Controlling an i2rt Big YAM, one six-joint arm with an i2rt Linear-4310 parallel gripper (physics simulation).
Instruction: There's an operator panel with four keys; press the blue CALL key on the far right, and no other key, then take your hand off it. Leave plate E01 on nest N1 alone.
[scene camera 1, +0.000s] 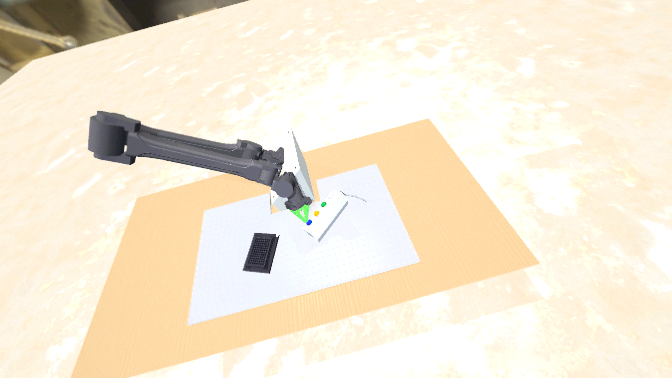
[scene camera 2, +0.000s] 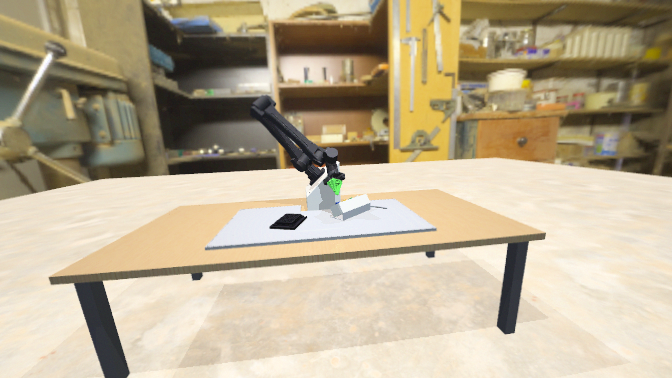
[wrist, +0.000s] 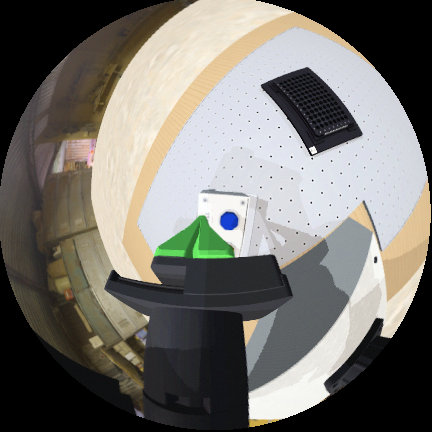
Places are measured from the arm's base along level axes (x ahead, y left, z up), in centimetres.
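Pixels of known places: gripper, fingertip midpoint: (scene camera 1: 306, 221) (scene camera 2: 337, 194) (wrist: 202, 219); arm's base, link origin: (scene camera 1: 278, 161) (scene camera 2: 318, 177).
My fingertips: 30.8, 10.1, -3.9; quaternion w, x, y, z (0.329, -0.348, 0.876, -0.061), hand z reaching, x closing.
Observation:
For each thing: its top centre in the pictures, then the offset to it from my fingertips, as dx, dy, dz. "*": a spot on its surface instead. Level surfaces: height alone.
- white operator panel, top centre: (wrist: 205, 264) (scene camera 1: 323, 209) (scene camera 2: 350, 197) -5.2, +6.9, -2.9
- yellow key, top centre: (scene camera 1: 316, 212) -5.0, +3.6, -3.8
- green key, top centre: (scene camera 1: 323, 203) -8.5, +7.2, -3.8
- black plate E01, top centre: (wrist: 313, 96) (scene camera 1: 259, 251) (scene camera 2: 288, 217) +5.1, -23.3, -8.7
- light pegboard, surface height: dz -11.3
- wooden table, surface height: dz -12.6
- thin cable, surface spot: (scene camera 2: 379, 207) * -11.5, +23.0, -11.0
The white operator panel (scene camera 1: 327, 218) (scene camera 2: 356, 206) (wrist: 215, 202) stands tilted on the pegboard. Its blue key (scene camera 1: 309, 222) (wrist: 229, 220) is at the end nearest the black plate. A yellow key (scene camera 1: 316, 213) and a green key (scene camera 1: 323, 204) show beside it in scene camera 1; the fourth key is not visible. My gripper (scene camera 1: 307, 221) (scene camera 2: 336, 194) (wrist: 202, 219) is shut and empty. Its green tips are close by the blue key, beside it in the wrist view; whether they touch the panel is unclear. The black plate E01 (scene camera 1: 261, 252) (scene camera 2: 288, 221) (wrist: 315, 102) sits flat on its nest.
The light pegboard (scene camera 1: 225, 300) (scene camera 2: 235, 240) (wrist: 215, 120) lies on the wooden table (scene camera 1: 115, 300) (scene camera 2: 150, 255). The arm's white base (scene camera 1: 301, 170) (scene camera 2: 320, 199) stands behind the panel. A thin cable (scene camera 1: 357, 198) (scene camera 2: 379, 207) leaves the panel's far end.

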